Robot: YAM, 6 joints.
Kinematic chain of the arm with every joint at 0, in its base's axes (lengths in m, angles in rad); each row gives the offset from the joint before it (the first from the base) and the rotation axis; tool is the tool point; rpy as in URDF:
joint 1: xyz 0 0 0.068 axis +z
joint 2: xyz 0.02 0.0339 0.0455 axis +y
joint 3: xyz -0.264 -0.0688 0 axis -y
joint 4: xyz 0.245 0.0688 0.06 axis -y
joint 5: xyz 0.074 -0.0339 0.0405 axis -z
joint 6: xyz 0.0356 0 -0.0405 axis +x
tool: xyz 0 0 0 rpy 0 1.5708 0
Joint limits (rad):
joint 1: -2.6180..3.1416
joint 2: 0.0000..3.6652
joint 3: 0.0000..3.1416
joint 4: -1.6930..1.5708
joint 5: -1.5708..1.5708
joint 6: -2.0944..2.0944
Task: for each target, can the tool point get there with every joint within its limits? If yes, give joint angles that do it. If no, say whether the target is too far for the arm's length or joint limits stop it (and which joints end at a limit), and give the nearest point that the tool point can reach.
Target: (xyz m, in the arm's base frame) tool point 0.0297 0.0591 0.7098
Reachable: yes | joints 1.4884 1.3606 2.3905 0.3212 0.7694 -0.4299
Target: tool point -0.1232 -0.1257 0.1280
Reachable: yes | joints -2.1771 1.6857 0.6804 -1.2423 0.9845 -0.5922
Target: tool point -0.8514 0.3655 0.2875
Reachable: no: too far | nearest point -0.5832 0.2503 0.2315 | short by 0.297 m
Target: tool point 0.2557 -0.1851 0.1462
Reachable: yes | joints -0.6088 1.6406 0.6635 0.3827 0.1581 -0.0945
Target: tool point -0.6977 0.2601 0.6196
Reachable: no: too far | nearest point -0.4995 0.1862 0.4719 | short by 0.258 m
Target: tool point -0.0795 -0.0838 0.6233
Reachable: yes | joints 0.5837 0.6842 1.8229 0.1861 0.8212 0.6525
